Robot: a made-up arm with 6 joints. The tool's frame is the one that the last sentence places.
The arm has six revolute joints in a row. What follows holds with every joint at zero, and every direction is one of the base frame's. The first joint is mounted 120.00 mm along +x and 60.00 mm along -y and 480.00 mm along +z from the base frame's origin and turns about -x. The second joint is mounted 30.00 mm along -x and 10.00 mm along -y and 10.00 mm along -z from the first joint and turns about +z. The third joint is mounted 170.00 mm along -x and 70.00 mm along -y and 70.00 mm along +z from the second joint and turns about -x. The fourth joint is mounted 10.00 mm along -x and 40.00 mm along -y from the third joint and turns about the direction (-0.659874, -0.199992, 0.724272). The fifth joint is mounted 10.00 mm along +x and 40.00 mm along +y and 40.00 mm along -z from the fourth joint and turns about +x. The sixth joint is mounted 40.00 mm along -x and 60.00 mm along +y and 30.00 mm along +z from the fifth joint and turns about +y. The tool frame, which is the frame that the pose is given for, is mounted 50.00 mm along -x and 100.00 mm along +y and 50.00 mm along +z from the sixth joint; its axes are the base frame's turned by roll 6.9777, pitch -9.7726 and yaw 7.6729 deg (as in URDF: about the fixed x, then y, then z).
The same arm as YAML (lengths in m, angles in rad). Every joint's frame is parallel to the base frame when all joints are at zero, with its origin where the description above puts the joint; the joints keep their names.
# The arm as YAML. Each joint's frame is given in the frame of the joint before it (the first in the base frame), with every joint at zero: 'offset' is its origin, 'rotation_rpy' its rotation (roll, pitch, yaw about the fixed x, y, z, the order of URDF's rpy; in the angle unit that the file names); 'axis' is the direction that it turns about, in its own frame. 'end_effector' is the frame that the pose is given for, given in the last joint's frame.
length_unit: m
angle_unit: rad
chain:
  - id: joint 1
    offset: [0.12, -0.06, 0.48]
    rotation_rpy: [0.0, 0.0, 0.0]
    axis: "-x"
  - id: joint 2
    offset: [-0.03, -0.01, -0.01]
    rotation_rpy: [0.0, 0.0, 0.0]
    axis: "+z"
  - id: joint 3
    offset: [-0.17, -0.07, 0.07]
    rotation_rpy: [0.0, 0.0, 0.0]
    axis: "-x"
  - id: joint 4
    offset: [-0.01, -0.04, 0.0]
    rotation_rpy: [0.0, 0.0, 0.0]
    axis: [-0.659874, -0.199992, 0.724272]
  - id: joint 5
    offset: [0.01, 0.04, -0.04]
    rotation_rpy: [0.0, 0.0, 0.0]
    axis: "+x"
  - id: joint 6
    offset: [-0.04, 0.06, 0.03]
    rotation_rpy: [0.0, 0.0, 0.0]
    axis: "+y"
end_effector:
  offset: [-0.05, 0.1, 0.05]
  rotation_rpy: [0.1218, -0.1706, 0.1339]

